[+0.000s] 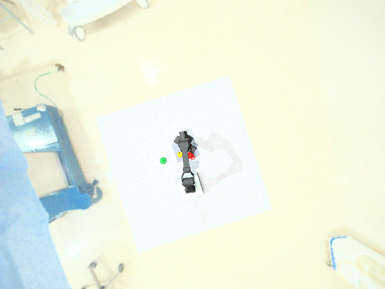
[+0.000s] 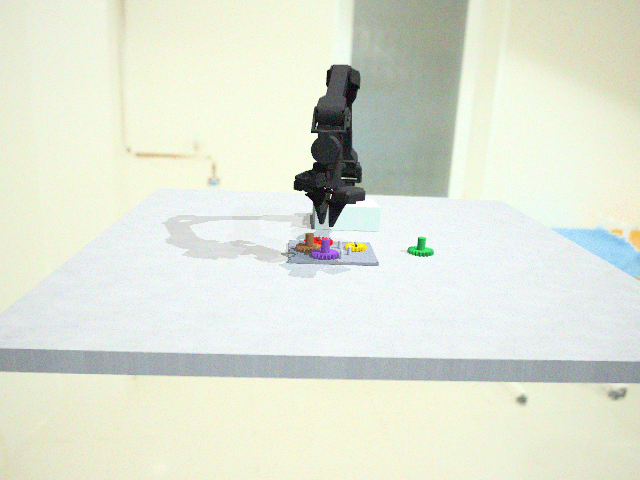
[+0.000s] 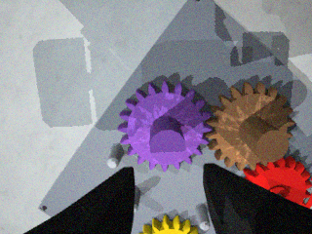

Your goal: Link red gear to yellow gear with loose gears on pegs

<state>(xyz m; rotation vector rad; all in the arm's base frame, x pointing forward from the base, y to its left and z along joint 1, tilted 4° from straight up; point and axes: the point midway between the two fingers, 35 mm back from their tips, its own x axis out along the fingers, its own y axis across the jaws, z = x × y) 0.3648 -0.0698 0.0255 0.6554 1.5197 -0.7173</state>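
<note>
Now: the purple gear 6 cm below my gripper tip. The rest, counted from my gripper tip: brown gear (5 cm behind, 4 cm to the right, 6 cm below); then grey board (5 cm behind, 2 cm to the left, 8 cm below); then yellow gear (7 cm behind, 8 cm to the left, 7 cm below).
</note>
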